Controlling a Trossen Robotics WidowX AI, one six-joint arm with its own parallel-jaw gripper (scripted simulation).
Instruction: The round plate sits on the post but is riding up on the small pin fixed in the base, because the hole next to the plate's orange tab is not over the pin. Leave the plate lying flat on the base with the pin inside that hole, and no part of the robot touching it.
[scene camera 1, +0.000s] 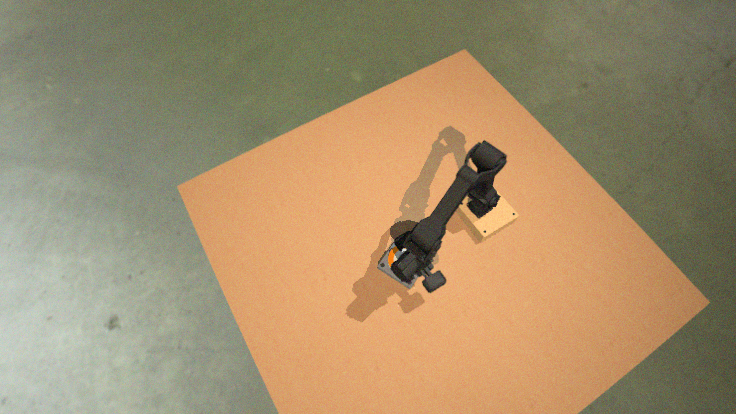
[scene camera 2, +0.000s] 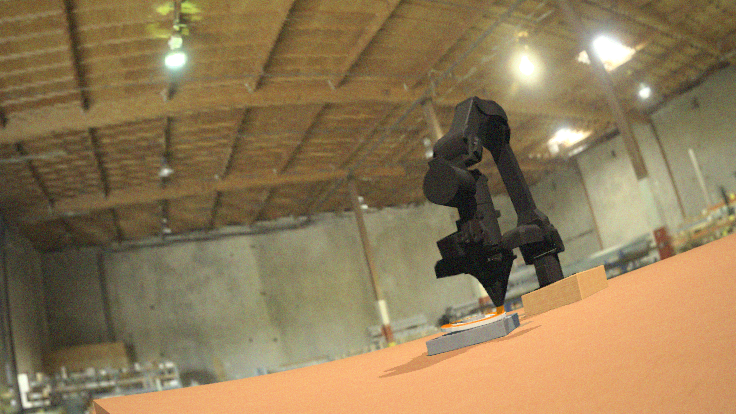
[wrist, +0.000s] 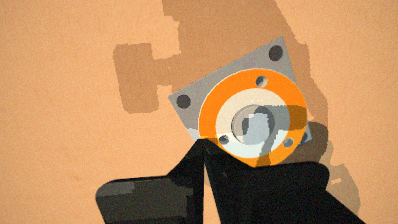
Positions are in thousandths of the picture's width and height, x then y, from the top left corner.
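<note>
My gripper (scene camera 2: 679, 740) (scene camera 1: 566, 653) (wrist: 509, 641) is visible, as is a base (scene camera 2: 613, 825) (wrist: 471, 458).
</note>
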